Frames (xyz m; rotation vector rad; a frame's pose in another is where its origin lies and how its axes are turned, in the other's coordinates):
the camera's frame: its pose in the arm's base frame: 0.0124 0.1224 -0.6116 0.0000 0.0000 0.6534
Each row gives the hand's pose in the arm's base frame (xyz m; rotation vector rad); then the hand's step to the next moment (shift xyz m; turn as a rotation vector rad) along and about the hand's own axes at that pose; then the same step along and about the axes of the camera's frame.
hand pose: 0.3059 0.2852 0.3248 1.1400 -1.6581 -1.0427
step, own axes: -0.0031 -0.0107 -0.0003 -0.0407 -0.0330 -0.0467
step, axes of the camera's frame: 0.0031 -0.0019 -0.0105 0.0630 -0.0188 -0.0247
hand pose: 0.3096 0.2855 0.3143 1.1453 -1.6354 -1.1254
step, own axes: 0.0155 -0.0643 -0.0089 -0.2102 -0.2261 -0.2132
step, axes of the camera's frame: -0.0024 -0.0342 -0.0572 0.3113 -0.0921 -0.1880
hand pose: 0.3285 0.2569 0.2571 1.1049 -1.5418 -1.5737
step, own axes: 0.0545 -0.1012 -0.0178 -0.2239 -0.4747 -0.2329
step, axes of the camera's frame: -0.0269 -0.0402 -0.1058 0.3645 -0.1020 -0.4318
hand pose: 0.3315 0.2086 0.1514 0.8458 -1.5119 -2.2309
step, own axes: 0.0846 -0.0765 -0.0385 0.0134 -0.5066 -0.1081
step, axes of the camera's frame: -0.0565 -0.0140 -0.1054 0.1403 0.0334 -0.4977
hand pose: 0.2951 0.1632 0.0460 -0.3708 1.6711 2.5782
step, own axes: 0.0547 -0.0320 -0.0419 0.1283 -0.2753 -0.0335
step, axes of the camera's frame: -0.0500 0.0011 -0.0572 -0.0132 0.1016 -0.2879
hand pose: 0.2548 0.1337 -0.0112 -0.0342 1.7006 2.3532
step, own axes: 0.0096 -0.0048 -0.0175 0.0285 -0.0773 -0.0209
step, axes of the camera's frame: -0.0164 -0.0042 -0.0116 -0.0064 0.0153 -0.0834
